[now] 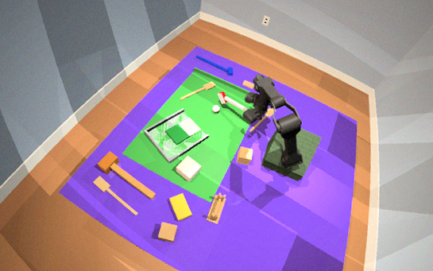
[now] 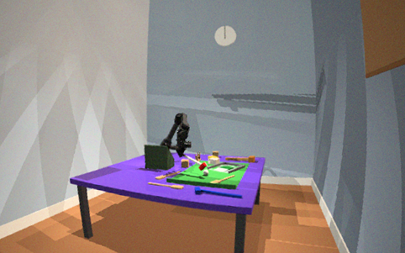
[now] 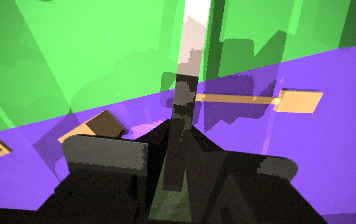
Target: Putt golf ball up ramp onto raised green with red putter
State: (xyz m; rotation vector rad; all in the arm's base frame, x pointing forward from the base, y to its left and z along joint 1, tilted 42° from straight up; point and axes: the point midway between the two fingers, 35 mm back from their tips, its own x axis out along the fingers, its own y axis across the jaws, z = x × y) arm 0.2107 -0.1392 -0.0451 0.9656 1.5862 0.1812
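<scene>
My gripper tip is 110 mm short of the red putter and 50 mm to the left of it. Also, from my gripper tip: white golf ball 210 mm ahead, 90 mm below, 60 mm to the right; then white block 340 mm to the left, 210 mm ahead, 90 mm below; then green mat 260 mm ahead, 120 mm below, 50 mm to the left.
</scene>
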